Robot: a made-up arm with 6 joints. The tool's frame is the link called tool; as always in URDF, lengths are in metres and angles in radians.
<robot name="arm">
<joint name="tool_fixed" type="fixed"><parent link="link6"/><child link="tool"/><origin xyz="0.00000 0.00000 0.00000" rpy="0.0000 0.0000 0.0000"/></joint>
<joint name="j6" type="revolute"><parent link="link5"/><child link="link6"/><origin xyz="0.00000 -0.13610 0.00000" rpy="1.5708 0.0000 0.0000"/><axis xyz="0 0 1"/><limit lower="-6.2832" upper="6.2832"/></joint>
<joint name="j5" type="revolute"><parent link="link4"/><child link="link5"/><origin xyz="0.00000 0.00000 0.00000" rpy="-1.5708 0.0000 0.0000"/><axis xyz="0 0 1"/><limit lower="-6.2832" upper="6.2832"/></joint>
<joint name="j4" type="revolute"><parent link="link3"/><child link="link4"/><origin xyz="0.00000 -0.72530 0.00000" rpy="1.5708 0.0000 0.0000"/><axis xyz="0 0 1"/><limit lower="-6.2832" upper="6.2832"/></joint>
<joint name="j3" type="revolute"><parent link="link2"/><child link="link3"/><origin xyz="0.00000 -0.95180 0.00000" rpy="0.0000 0.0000 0.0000"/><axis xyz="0 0 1"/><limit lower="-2.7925" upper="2.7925"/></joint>
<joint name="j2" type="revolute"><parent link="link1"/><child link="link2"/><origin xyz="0.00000 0.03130 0.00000" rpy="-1.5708 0.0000 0.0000"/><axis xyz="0 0 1"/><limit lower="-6.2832" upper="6.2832"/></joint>
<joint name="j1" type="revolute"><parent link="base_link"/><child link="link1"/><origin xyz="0.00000 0.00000 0.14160" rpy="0.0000 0.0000 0.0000"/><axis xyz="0 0 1"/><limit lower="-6.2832" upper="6.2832"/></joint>
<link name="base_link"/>
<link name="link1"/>
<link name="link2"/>
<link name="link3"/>
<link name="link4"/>
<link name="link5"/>
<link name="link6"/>
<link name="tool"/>
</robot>
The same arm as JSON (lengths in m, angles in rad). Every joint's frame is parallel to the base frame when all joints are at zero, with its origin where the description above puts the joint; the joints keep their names.
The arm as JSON. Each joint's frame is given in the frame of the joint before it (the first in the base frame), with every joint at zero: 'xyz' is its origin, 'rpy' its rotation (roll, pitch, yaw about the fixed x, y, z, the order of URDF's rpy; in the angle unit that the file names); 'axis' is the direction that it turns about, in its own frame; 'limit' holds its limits. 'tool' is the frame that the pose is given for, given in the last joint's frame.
{"units": {"length": "m", "angle": "rad"}, "joints": [{"name": "j1", "type": "revolute", "origin": {"xyz": [0.0, 0.0, 0.1416], "rpy": [0.0, 0.0, 0.0]}, "axis": "+z", "limit": {"lower": -6.2832, "upper": 6.2832}}, {"name": "j2", "type": "revolute", "origin": {"xyz": [0.0, 0.0313, 0.0], "rpy": [0.0, 0.0, 0.0]}, "axis": "+y", "limit": {"lower": -6.2832, "upper": 6.2832}}, {"name": "j3", "type": "revolute", "origin": {"xyz": [0.0, 0.0, 0.9518], "rpy": [0.0, 0.0, 0.0]}, "axis": "+y", "limit": {"lower": -2.7925, "upper": 2.7925}}, {"name": "j4", "type": "revolute", "origin": {"xyz": [0.0, 0.0, 0.7253], "rpy": [0.0, 0.0, 0.0]}, "axis": "+z", "limit": {"lower": -6.2832, "upper": 6.2832}}, {"name": "j5", "type": "revolute", "origin": {"xyz": [0.0, 0.0, 0.0], "rpy": [0.0, 0.0, 0.0]}, "axis": "+y", "limit": {"lower": -6.2832, "upper": 6.2832}}, {"name": "j6", "type": "revolute", "origin": {"xyz": [0.0, 0.0, 0.1361], "rpy": [0.0, 0.0, 0.0]}, "axis": "+z", "limit": {"lower": -6.2832, "upper": 6.2832}}], "tool": {"origin": {"xyz": [0.0, 0.0, 0.0], "rpy": [0.0, 0.0, 0.0]}}}
